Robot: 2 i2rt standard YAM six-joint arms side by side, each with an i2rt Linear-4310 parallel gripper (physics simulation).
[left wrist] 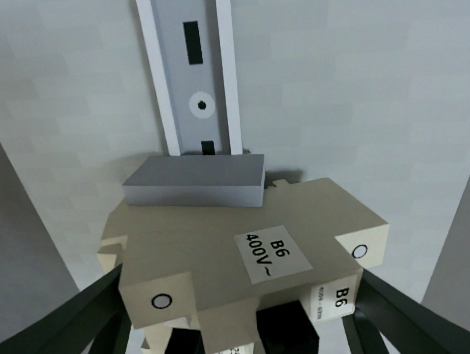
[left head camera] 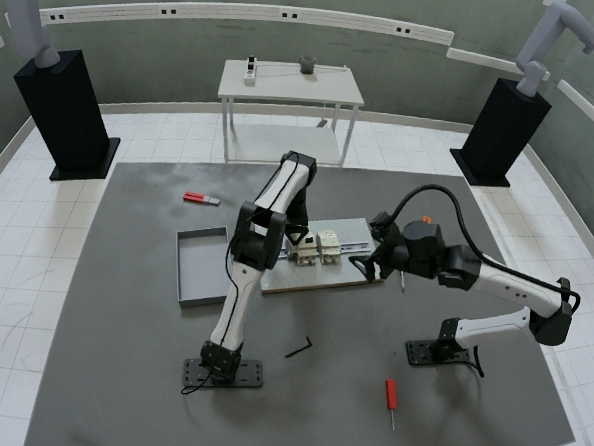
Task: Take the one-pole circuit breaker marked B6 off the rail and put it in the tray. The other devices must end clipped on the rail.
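Frame: origin at the left arm's base, x ahead, y left, z up, level; millimetres.
Seen in the pictures: left gripper, between the fingertips: (left wrist: pixel 236 274) (left head camera: pixel 294 236); right gripper, between the fingertips: (left head camera: pixel 360 247); left arm's base, origin of its link: (left head camera: pixel 222 373); right arm's base, origin of its link: (left head camera: pixel 438 352).
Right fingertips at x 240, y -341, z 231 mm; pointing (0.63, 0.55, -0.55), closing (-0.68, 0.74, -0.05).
Note:
Offsets run from my right fingertips to a thing's top centre. "pt": to the spot under its first point.
The B6 breaker @[pt 151 mm left, 131 mm ahead, 157 mm down] (left wrist: pixel 200 235) is large in the left wrist view, beside the grey end stop @[154 mm left, 123 mm ahead, 175 mm down] (left wrist: pixel 195 177) on the rail (left wrist: pixel 227 75) (left head camera: pixel 357 247). It looks tilted and turned against its neighbours; whether it is clipped on the rail is hidden. My left gripper (left wrist: pixel 236 274) (left head camera: pixel 298 237) is shut on it, a finger against each end. In the head view, another breaker with a black toggle @[95 mm left, 123 mm ahead, 140 mm down] (left head camera: pixel 306 255) and a cream device @[23 mm left, 129 mm ahead, 154 mm down] (left head camera: pixel 328 245) sit on the rail. The grey tray @[pt 403 mm left, 42 mm back, 217 mm down] (left head camera: pixel 202 302) lies left of the board. My right gripper (left head camera: pixel 364 251) is open, over the board's right edge.
The mounting board @[pt 62 mm left, 10 mm ahead, 220 mm down] (left head camera: pixel 320 286) lies mid-table. Red-handled pliers @[445 mm left, 356 mm ahead, 219 mm down] (left head camera: pixel 200 198) lie behind the tray. A black hex key @[144 mm left, 170 mm back, 226 mm down] (left head camera: pixel 300 347) and a red screwdriver @[90 mm right, 349 mm back, 213 mm down] (left head camera: pixel 391 395) lie nearer the front. An orange-handled tool @[354 mm right, 209 mm ahead, 219 mm down] (left head camera: pixel 426 219) shows partly behind the right arm.

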